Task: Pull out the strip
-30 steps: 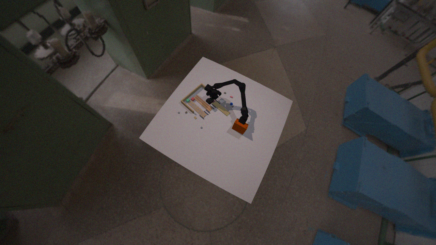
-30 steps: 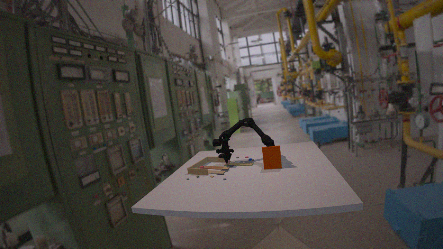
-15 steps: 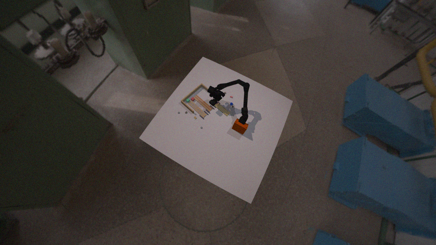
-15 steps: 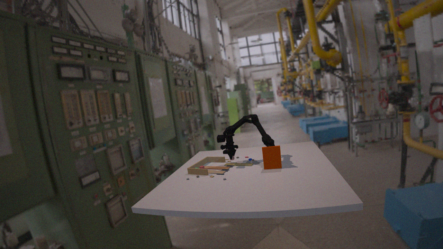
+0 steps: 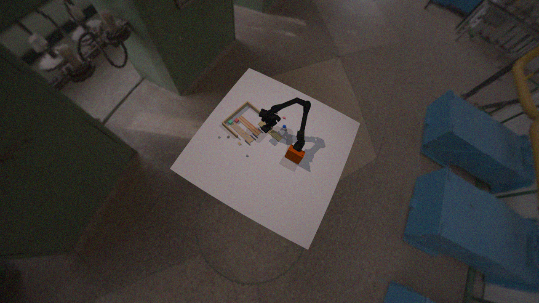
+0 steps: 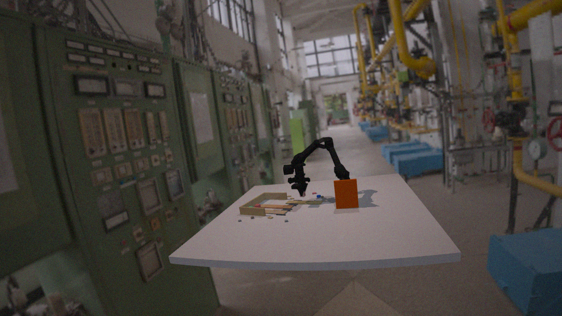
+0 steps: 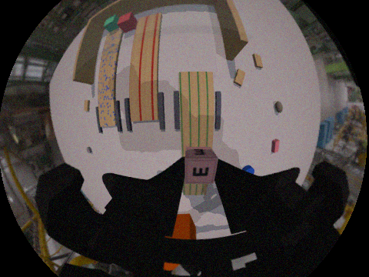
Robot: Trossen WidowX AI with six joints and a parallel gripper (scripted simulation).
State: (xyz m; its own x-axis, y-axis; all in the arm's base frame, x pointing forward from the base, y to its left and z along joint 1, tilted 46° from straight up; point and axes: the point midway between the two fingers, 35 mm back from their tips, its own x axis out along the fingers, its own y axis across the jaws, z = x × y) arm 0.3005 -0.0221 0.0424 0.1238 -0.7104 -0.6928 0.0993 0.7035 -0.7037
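The small blue piece lies 80 mm behind my gripper tip, 120 mm to the right of it and 50 mm below it.
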